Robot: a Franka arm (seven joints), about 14 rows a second.
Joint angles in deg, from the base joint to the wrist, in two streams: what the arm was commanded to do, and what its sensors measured. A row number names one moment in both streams.
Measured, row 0:
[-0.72 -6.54 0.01 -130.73 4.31 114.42 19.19]
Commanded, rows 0 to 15:
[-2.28 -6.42 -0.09 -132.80 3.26 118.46 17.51]
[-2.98 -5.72 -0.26 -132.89 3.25 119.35 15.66]
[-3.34 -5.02 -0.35 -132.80 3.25 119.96 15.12]
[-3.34 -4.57 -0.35 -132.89 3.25 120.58 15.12]
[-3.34 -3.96 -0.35 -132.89 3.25 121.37 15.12]
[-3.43 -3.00 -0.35 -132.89 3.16 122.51 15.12]
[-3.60 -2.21 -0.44 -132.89 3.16 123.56 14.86]
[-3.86 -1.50 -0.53 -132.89 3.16 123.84 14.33]
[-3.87 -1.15 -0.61 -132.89 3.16 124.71 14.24]
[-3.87 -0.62 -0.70 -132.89 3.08 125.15 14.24]
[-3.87 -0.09 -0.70 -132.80 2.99 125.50 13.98]
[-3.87 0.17 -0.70 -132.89 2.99 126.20 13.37]
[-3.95 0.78 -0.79 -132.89 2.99 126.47 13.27]
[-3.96 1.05 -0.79 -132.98 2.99 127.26 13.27]
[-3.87 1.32 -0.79 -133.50 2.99 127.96 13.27]
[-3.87 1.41 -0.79 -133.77 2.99 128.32 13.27]
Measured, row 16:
[-3.35 1.29 -0.95 -132.73 3.52 126.81 14.11]
